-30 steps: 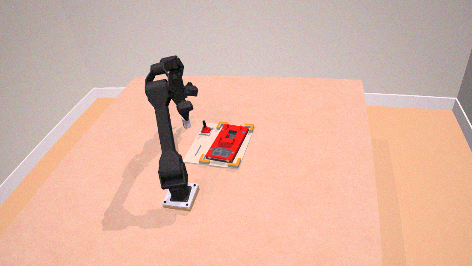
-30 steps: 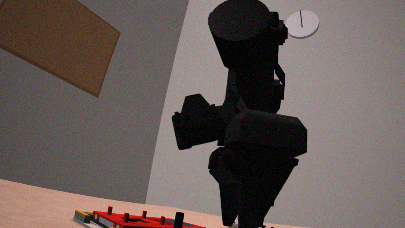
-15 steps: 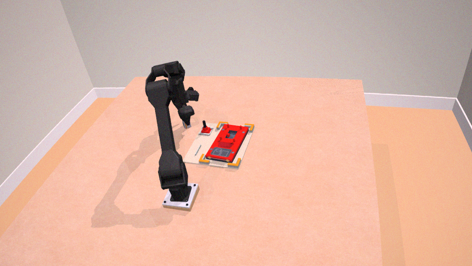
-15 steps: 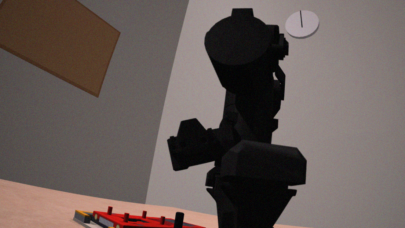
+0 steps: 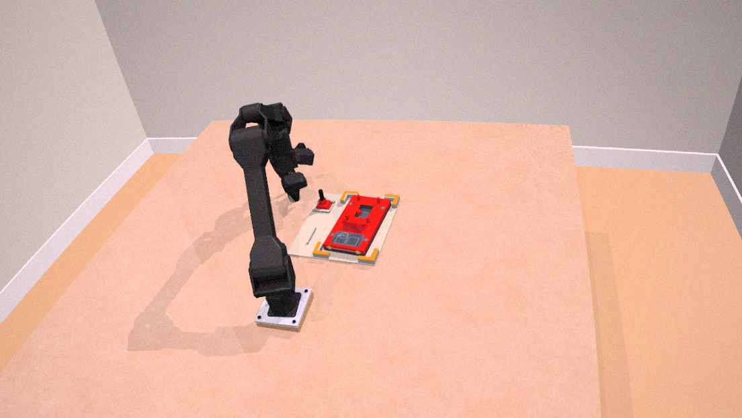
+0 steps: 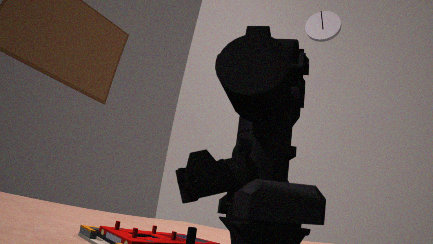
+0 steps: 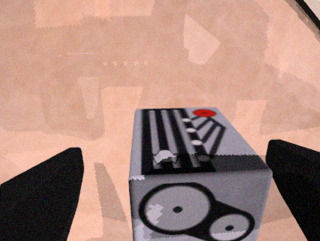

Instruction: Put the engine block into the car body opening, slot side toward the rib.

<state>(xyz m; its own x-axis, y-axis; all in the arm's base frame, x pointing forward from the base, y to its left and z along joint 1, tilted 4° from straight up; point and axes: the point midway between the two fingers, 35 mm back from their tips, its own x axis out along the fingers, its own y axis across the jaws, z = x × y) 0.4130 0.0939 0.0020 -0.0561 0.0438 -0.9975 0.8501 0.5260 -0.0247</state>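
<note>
My gripper tip is 100 mm to the left of the black upright peg, 50 mm past it and 20 mm below it. From my gripper tip the other things lie so: grey engine block 10 mm above.
</note>
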